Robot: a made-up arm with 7 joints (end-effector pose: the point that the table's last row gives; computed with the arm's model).
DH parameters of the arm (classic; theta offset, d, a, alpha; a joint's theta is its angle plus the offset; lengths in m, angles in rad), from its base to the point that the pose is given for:
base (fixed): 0.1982 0 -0.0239 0
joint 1: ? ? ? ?
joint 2: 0 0.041 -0.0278 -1.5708
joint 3: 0 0.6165 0.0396 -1.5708
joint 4: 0 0.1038 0.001 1.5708
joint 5: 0 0.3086 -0.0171 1.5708
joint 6: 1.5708 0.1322 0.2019 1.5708
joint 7: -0.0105 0 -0.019 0
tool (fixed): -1.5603 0.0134 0 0
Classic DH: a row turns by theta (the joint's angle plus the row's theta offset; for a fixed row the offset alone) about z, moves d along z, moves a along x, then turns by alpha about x.
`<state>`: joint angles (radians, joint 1 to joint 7).
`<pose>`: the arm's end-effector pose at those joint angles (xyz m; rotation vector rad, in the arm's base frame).
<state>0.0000 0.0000 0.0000 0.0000 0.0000 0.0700 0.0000</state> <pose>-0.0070 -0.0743 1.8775 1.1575 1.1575 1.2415</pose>
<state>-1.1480 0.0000 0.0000 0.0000 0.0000 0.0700 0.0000</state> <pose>-0.0801 -0.0483 1.8775 1.4766 0.3169 0.3399</pose>
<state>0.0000 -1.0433 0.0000 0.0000 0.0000 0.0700 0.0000</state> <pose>0.9527 -0.0743 1.3302 1.8809 1.8809 0.5793</pose>
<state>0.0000 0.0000 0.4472 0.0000 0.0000 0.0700 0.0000</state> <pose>0.0030 -0.0611 1.8775 0.9234 1.4670 1.5735</pose>
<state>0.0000 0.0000 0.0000 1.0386 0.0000 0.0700 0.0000</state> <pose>0.4246 -0.0743 1.6485 1.8779 1.8779 0.5832</pose>
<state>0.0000 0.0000 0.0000 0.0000 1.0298 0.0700 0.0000</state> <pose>0.1145 -0.0243 1.8775 0.5106 1.8414 1.9751</pose>
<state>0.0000 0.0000 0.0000 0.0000 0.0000 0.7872 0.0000</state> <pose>-0.1276 -0.0743 1.8327 0.6125 0.6125 1.4826</pose>
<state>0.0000 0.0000 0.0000 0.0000 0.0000 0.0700 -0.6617</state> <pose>-0.0072 -0.0859 1.8816 0.6783 1.3879 0.7275</pose>
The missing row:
joint 1: -0.1982 0.769 0.0202 1.5708
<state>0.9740 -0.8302 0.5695 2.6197 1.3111 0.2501 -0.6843</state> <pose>0.0249 0.1882 0.7724 -0.5976 -1.2985 0.9176</pose>
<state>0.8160 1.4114 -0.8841 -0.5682 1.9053 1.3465 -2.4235</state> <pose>-0.6525 -0.8113 0.8719 0.0463 -1.6581 0.2416</pose>
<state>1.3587 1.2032 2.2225 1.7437 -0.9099 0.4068 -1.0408</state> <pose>-0.5311 -0.6943 0.6242 -1.2983 -0.5864 0.1839</pose>
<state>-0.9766 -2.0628 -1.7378 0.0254 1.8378 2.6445 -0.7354</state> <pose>0.1595 -0.7366 0.4410 0.8386 0.5248 -0.1551</pose>
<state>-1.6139 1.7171 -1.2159 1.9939 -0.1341 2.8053 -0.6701</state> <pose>-0.2418 0.6408 0.6922 -0.4165 -1.3409 -1.0901</pose>
